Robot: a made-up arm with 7 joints. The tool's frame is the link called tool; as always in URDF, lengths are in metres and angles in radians. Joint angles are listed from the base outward. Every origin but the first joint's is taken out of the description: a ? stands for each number. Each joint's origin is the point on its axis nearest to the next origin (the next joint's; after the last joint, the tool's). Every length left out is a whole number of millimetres.
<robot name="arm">
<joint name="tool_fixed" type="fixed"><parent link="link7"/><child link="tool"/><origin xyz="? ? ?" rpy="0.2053 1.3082 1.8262"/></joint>
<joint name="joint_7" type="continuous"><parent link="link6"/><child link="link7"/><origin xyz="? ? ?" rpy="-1.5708 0 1.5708"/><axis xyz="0 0 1"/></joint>
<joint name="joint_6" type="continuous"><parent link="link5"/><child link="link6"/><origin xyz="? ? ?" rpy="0 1.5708 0"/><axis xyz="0 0 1"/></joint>
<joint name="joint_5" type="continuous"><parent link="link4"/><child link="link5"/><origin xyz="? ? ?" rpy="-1.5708 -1.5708 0"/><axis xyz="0 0 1"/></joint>
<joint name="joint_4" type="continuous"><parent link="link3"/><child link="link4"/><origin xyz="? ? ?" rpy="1.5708 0 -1.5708"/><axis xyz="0 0 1"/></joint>
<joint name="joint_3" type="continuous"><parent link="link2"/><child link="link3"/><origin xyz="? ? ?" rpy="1.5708 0 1.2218"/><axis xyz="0 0 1"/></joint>
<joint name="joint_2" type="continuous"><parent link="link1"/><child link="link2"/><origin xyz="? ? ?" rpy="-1.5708 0 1.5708"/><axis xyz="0 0 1"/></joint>
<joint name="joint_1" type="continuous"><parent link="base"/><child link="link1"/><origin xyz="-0.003 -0.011 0.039" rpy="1.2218 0 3.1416"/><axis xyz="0 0 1"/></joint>
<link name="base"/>
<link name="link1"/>
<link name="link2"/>
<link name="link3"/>
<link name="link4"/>
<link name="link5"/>
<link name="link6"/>
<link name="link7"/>
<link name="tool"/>
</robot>
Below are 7 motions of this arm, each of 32 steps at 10 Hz.
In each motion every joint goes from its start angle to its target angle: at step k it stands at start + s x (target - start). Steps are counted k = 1, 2, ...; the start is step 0. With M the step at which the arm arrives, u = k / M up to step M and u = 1 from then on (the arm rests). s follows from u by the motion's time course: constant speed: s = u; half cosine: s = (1 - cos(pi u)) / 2; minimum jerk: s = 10 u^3 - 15 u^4 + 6 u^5.
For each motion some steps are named. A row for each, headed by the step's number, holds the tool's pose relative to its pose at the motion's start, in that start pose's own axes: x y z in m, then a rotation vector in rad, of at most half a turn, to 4 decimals.
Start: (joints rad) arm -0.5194 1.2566 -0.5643 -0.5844 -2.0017 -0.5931 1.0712
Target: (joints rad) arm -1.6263 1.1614 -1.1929 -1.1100 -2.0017 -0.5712 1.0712
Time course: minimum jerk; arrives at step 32
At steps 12, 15, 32:
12: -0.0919 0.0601 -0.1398 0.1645 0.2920 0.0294
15: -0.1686 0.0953 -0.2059 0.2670 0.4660 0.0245
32: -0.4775 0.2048 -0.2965 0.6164 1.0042 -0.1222

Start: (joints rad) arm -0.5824 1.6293 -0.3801 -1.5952 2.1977 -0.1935 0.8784
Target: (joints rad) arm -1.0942 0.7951 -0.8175 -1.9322 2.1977 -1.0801 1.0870
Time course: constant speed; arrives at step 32
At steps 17, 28, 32:
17: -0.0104 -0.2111 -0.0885 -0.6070 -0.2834 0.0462
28: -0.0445 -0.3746 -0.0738 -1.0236 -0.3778 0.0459
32: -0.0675 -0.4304 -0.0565 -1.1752 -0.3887 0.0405

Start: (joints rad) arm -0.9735 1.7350 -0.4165 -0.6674 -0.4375 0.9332 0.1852
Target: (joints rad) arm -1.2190 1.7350 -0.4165 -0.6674 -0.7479 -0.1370 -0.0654
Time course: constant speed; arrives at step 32
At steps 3, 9, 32:
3: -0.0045 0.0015 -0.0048 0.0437 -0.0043 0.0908
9: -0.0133 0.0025 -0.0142 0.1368 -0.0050 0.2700
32: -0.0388 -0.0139 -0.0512 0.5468 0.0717 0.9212

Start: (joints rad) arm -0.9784 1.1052 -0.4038 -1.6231 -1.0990 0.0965 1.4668
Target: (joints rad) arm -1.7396 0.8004 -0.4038 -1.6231 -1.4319 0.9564 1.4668
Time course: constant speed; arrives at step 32
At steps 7, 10, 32:
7: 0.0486 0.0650 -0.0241 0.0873 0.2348 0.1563
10: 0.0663 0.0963 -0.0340 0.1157 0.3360 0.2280
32: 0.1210 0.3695 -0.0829 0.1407 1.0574 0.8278

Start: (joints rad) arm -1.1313 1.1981 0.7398 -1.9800 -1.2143 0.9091 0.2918
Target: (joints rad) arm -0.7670 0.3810 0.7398 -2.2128 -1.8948 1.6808 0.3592
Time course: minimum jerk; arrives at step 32
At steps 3, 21, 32:
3: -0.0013 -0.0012 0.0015 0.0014 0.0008 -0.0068
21: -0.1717 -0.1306 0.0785 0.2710 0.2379 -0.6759
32: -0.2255 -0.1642 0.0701 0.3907 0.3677 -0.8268

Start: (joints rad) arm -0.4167 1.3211 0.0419 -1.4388 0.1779 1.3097 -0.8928
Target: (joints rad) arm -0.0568 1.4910 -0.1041 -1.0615 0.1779 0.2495 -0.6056
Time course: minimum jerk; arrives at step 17
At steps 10, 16, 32:
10: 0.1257 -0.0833 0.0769 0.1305 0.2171 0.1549
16: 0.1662 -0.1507 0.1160 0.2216 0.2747 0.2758
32: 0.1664 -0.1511 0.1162 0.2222 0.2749 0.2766

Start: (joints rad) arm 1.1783 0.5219 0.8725 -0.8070 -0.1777 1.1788 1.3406
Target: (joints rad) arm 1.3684 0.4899 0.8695 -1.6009 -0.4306 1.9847 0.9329
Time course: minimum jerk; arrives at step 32
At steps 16, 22, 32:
16: -0.0912 0.0603 0.0442 0.1900 0.1340 0.1243
22: -0.1635 0.0888 0.0565 0.2546 0.2332 0.1875
32: -0.2075 0.1009 0.0573 0.2714 0.2882 0.2120

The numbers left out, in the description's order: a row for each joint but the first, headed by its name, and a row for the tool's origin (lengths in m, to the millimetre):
tool: -0.021 -0.003 0
joint_7: -0.001 -0.026 0
joint_6: -0.034 0.024 0
joint_5: 0.04 -0.387 0
joint_4: -0.03 0.026 0
joint_3: -0.31 0.113 0
joint_2: 0.031 0.015 0

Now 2 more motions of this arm.
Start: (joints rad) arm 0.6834 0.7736 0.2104 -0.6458 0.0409 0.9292 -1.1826
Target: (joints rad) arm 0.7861 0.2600 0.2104 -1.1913 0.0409 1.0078 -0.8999
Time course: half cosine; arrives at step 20
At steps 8, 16, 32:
8: -0.0223 0.1039 0.0510 0.0000 0.0004 0.1909
16: -0.0988 0.2279 0.1411 -0.0637 -0.0460 0.5209
32: -0.1158 0.2428 0.1556 -0.0826 -0.0596 0.5783

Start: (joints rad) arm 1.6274 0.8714 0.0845 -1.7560 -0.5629 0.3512 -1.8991
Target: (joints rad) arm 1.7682 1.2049 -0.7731 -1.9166 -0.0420 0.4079 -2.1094
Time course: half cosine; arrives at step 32
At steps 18, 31, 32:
18: -0.1347 0.1173 -0.0588 0.2287 0.3720 0.4588
31: -0.2611 0.1790 -0.0297 0.3901 0.5404 0.8517
32: -0.2619 0.1792 -0.0293 0.3911 0.5412 0.8542

